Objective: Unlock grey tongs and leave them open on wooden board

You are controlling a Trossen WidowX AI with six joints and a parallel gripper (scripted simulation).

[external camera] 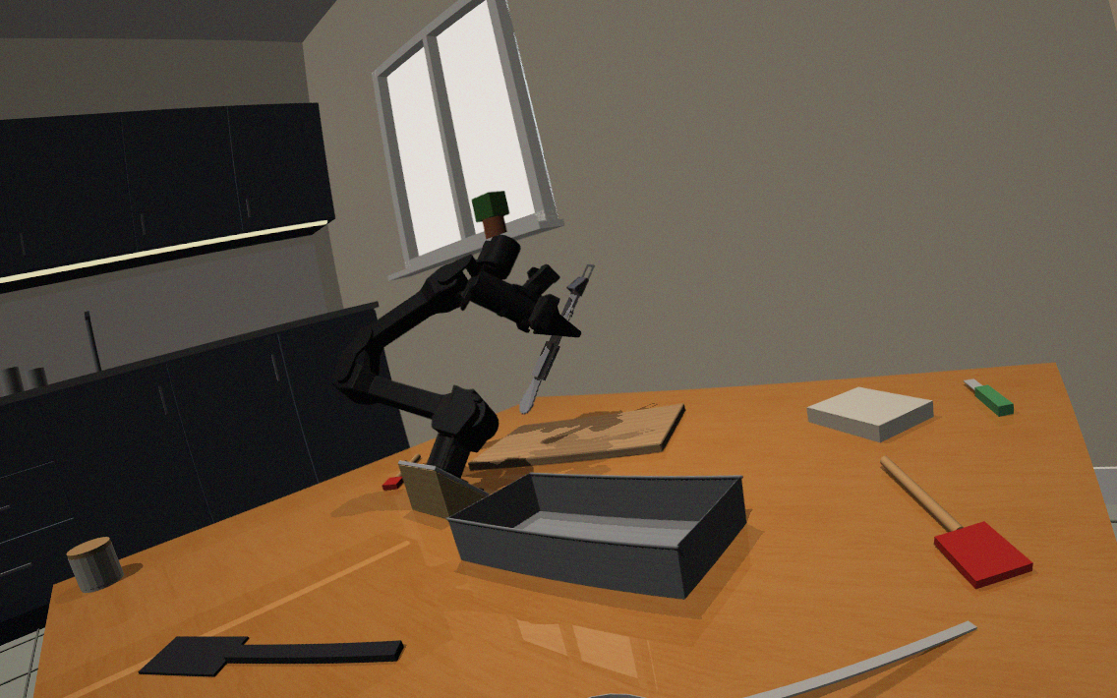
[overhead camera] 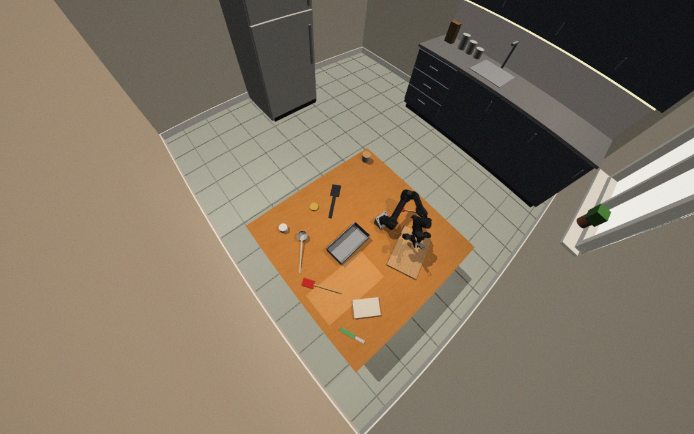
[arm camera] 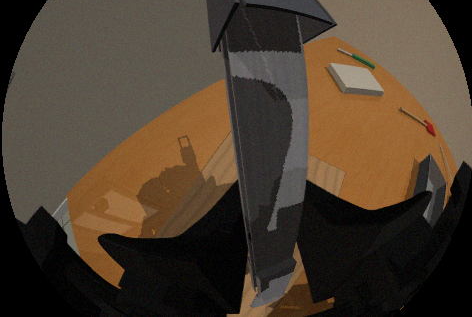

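Right now my gripper tip is 190 mm above the wooden board, 30 mm past it and 20 mm to the left of it. Round my gripper tip: red spatula 680 mm ahead, 190 mm below, 160 mm to the right; then grey roasting tin 340 mm ahead, 310 mm to the right, 170 mm below; then white block 480 mm ahead, 180 mm below, 140 mm to the left.
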